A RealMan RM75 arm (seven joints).
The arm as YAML. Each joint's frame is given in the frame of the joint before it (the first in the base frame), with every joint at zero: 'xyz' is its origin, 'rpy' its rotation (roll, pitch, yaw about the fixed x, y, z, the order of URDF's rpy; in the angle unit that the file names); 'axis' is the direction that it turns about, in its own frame. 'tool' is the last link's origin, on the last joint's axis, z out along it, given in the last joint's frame.
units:
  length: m
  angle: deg
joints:
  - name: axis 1
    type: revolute
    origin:
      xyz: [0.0, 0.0, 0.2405]
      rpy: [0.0, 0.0, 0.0]
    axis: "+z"
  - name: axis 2
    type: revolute
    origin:
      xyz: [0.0, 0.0, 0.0]
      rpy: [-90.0, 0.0, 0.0]
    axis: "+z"
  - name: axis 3
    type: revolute
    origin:
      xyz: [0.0, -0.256, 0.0]
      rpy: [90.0, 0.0, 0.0]
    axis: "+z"
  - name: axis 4
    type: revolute
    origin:
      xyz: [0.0, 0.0, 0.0]
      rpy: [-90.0, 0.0, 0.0]
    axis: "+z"
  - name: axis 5
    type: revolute
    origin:
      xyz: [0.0, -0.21, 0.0]
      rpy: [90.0, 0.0, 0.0]
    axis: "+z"
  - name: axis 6
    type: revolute
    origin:
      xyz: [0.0, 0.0, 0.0]
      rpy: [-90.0, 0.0, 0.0]
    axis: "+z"
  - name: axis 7
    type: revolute
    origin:
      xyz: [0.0, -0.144, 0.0]
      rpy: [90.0, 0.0, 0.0]
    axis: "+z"
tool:
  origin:
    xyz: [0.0, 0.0, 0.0]
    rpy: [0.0, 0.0, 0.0]
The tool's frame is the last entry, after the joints.
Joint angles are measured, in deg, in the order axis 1, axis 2, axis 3, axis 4, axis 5, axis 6, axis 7. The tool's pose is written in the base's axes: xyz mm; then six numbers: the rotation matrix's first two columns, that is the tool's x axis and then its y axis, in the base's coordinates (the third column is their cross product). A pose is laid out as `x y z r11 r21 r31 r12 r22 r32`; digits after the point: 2 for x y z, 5 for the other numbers.
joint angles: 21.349, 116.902, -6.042, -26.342, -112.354, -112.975, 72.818
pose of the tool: 304.64 252.60 61.12 0.37807 -0.20661 -0.90243 -0.61392 -0.78557 -0.07734
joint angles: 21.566, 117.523, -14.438, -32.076, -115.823, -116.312, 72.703
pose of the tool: 293.83 245.16 51.22 0.51928 -0.27464 -0.80927 -0.49563 -0.86822 -0.02339
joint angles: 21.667, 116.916, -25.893, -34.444, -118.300, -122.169, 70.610
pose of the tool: 281.01 228.57 40.52 0.64173 -0.30691 -0.70284 -0.31877 -0.94027 0.11954
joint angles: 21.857, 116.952, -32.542, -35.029, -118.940, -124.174, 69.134
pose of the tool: 274.48 220.39 31.78 0.69409 -0.30925 -0.65008 -0.23091 -0.95095 0.20583
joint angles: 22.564, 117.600, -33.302, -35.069, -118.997, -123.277, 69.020
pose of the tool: 270.21 223.93 25.82 0.70091 -0.30440 -0.64503 -0.22065 -0.95253 0.20974
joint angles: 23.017, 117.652, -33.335, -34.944, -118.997, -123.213, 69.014
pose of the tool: 268.32 225.90 25.14 0.70200 -0.30062 -0.64562 -0.21407 -0.95369 0.21131
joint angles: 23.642, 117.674, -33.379, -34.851, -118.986, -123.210, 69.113
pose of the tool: 265.73 228.62 24.76 0.70394 -0.29590 -0.64568 -0.20504 -0.95504 0.21414
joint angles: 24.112, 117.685, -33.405, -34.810, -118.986, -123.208, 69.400
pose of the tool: 263.80 230.70 24.57 0.70501 -0.29556 -0.64468 -0.20078 -0.95501 0.21826
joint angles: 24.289, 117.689, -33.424, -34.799, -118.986, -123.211, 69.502
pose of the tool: 263.06 231.47 24.50 0.70552 -0.29530 -0.64423 -0.19898 -0.95503 0.21985
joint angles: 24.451, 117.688, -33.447, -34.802, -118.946, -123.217, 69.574
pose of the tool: 262.34 232.24 24.52 0.70598 -0.29419 -0.64425 -0.19681 -0.95531 0.22057
